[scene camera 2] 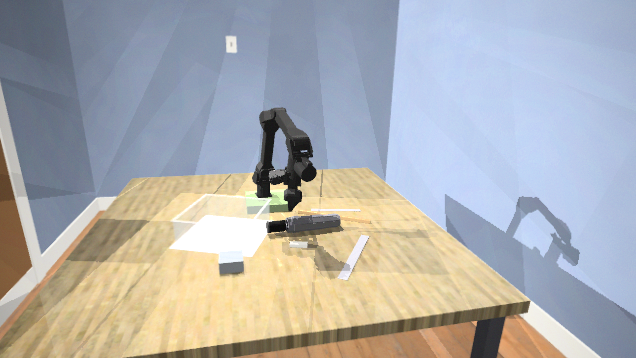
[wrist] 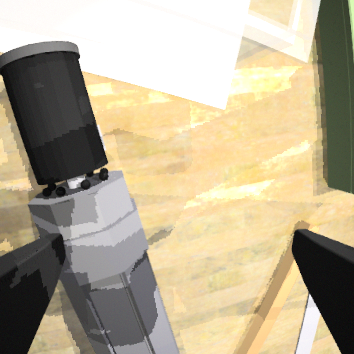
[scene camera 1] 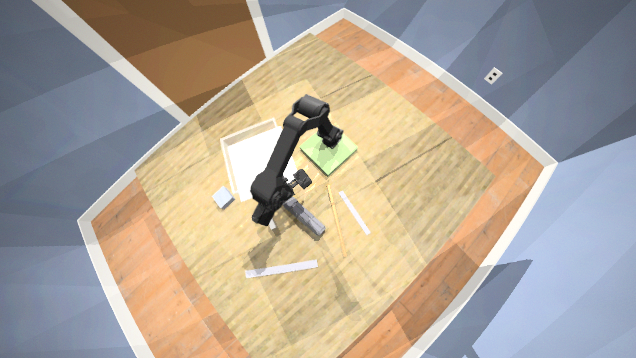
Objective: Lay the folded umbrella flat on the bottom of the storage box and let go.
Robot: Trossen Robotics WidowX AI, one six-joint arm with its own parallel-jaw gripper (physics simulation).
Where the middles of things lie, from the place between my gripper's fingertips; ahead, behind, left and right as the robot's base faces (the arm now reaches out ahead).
I see the thin wooden stick (wrist: 286,275) 30 mm behind my hand, 190 mm to the left of it and 90 mm below it. Round my hand: storage box (scene camera 2: 224,223): 10 mm behind, 230 mm to the right, 40 mm below.
